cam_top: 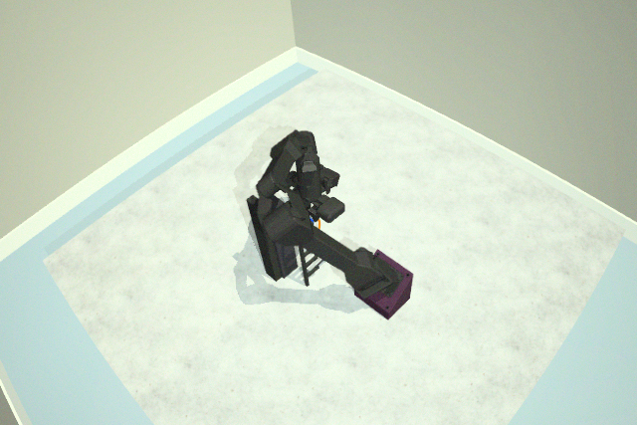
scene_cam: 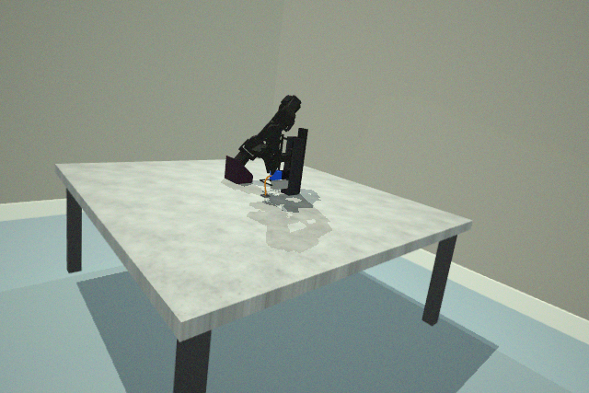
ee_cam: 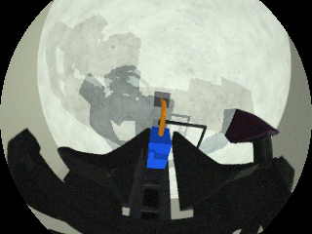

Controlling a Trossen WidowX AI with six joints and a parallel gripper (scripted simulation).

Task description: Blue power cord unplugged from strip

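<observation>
Right now my gripper tip is 50 mm to the right of the blue plug.
</observation>
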